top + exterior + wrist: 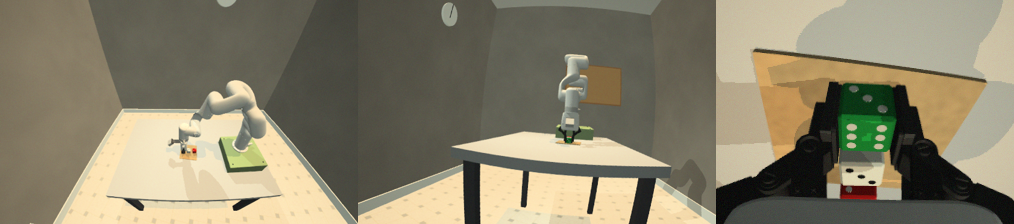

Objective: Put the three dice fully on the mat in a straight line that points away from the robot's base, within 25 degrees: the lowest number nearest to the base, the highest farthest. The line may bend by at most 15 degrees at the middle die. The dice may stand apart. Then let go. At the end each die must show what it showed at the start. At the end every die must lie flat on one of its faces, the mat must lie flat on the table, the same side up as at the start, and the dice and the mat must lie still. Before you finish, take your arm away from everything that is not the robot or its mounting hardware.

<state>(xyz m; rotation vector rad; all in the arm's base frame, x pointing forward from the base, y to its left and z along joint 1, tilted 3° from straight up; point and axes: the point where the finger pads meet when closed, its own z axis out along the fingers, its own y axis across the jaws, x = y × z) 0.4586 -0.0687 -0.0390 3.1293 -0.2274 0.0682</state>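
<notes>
The green die is 1 cm below my hand. From my hand the other things lie so: red die (9 cm behind, 1 cm to the left, 1 cm below); then white die (4 cm behind, 1 cm to the left, 1 cm below); then mat (4 cm behind, 1 cm to the left, 2 cm below).
</notes>
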